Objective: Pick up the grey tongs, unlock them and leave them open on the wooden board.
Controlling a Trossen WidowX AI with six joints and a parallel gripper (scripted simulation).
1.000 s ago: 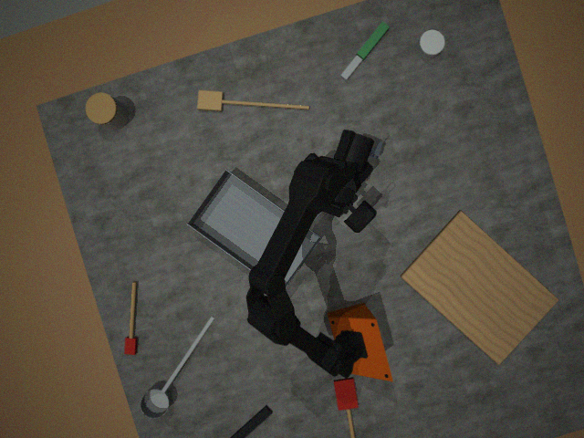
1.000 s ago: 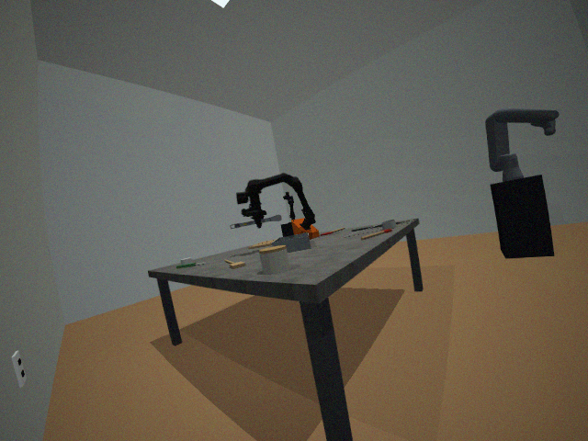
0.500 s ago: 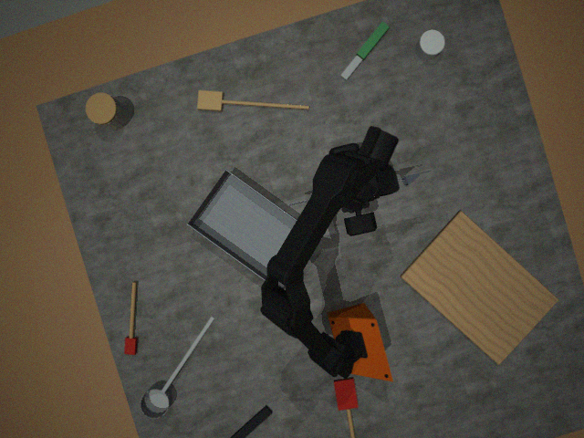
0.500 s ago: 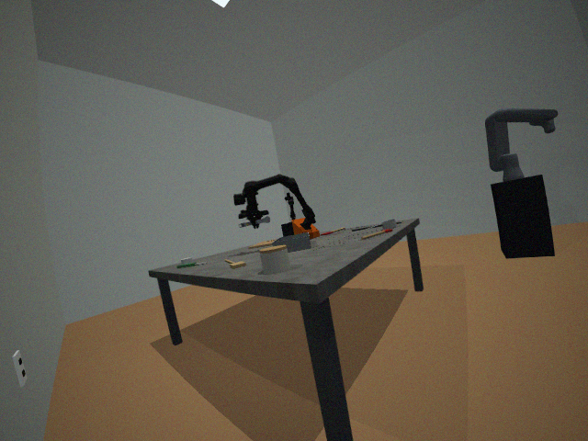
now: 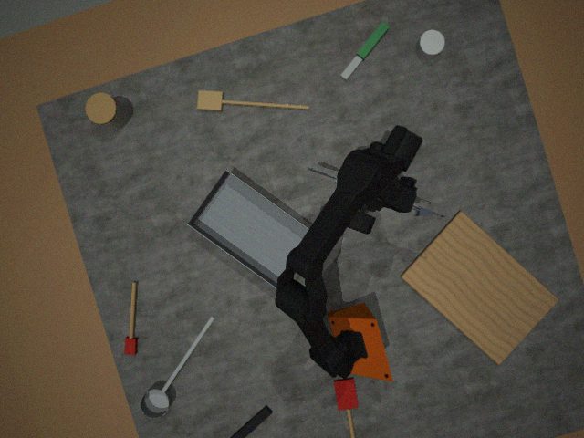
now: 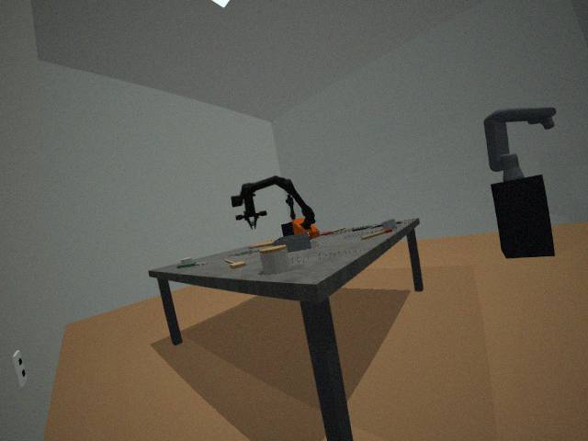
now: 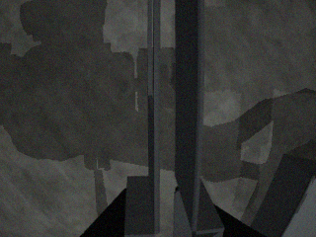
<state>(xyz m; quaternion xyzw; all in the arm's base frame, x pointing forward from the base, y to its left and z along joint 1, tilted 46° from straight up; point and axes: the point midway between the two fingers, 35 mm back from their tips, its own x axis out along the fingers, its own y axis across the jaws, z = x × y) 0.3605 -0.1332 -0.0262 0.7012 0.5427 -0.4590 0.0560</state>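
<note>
Right now the wooden board is 33 cm behind my gripper tip, 26 cm to the right of it and 13 cm below it. Round my gripper tip: roasting tin: 28 cm to the left, 11 cm below, 3 cm behind; green-handled tool: 36 cm ahead, 13 cm below, 12 cm to the right; white cylinder: 33 cm ahead, 29 cm to the right, 12 cm below.
</note>
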